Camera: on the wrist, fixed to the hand. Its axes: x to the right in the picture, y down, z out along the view.
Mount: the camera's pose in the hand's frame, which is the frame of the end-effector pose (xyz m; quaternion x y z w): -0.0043 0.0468 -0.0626 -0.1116 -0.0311 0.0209 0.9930
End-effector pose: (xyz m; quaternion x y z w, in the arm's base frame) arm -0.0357 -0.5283 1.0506 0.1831 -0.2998 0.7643 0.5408
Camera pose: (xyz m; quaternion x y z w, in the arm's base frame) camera -0.0753 -0.5013 0.9887 0.1390 -0.4037 0.7311 0.5322
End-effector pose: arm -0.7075 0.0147 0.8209 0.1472 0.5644 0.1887 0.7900
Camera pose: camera -0.7742 0.0554 0.8253 0.0757 0.5118 0.2623 0.8146
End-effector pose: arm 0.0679 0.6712 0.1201 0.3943 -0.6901 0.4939 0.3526
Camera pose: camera 0.0341 0.7415 0.1139 0.3531 -0.7596 0.4086 0.3624
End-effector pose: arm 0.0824 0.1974 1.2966 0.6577 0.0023 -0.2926 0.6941
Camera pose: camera 0.1219 0.2547 1.3325 0.5666 -0.0004 -0.2963 0.7689
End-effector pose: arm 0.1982 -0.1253 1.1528 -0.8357 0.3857 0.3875 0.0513
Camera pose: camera 0.2025 -0.1794 1.2092 0.8155 -0.3557 -0.4549 0.0384
